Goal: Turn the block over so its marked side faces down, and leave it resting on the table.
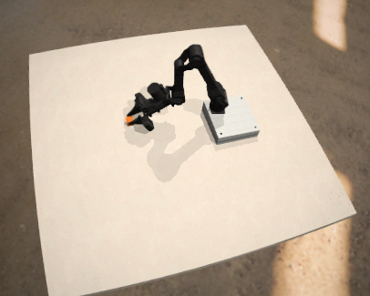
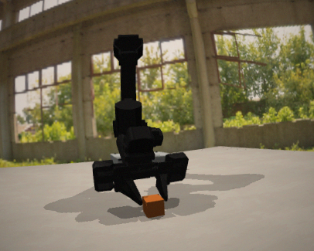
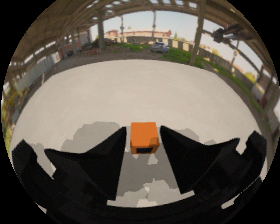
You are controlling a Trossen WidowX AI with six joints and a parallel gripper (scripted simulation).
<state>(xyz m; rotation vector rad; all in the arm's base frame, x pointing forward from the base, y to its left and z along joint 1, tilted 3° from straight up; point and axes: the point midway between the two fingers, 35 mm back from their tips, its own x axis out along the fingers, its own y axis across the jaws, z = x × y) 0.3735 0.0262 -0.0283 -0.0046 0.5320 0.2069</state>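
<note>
Now: the orange block 20 mm behind my gripper tip and 10 mm below it.
</note>
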